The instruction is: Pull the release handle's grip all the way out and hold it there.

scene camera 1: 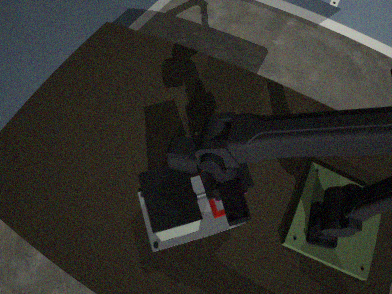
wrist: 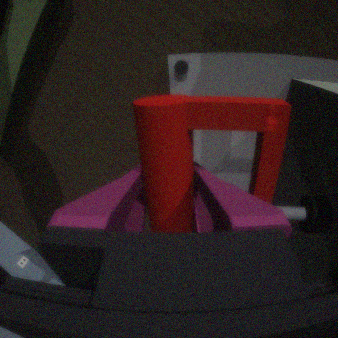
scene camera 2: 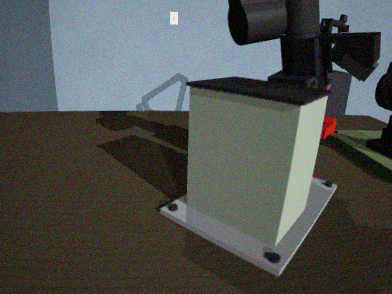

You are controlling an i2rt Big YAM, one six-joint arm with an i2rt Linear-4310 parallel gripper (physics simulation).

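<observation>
The red release handle [scene camera 1: 218, 213] [scene camera 2: 328, 127] is a rectangular loop with a thick round grip [wrist: 167, 150]. It stands beside a pale box with a black top [scene camera 1: 172, 200] [scene camera 2: 240, 160] on a light grey base plate [scene camera 2: 225, 234] [wrist: 225, 75]. A short pale rod [wrist: 293, 213] shows between the handle and a dark round part at the box side. My gripper [wrist: 168, 169] is shut on the grip, one magenta finger on each side of it. The grip's lower end is hidden behind the gripper body in the wrist view. The arm covers part of the handle in scene camera 1.
A green tray-like plate [scene camera 1: 300, 232] [scene camera 2: 357, 137] [wrist: 19, 30] lies to the side of the base plate, with a dark arm part [scene camera 1: 325, 222] over it. My arm [scene camera 1: 310, 132] reaches in from the right in scene camera 1. The brown table top [scene camera 1: 75, 150] surrounds them.
</observation>
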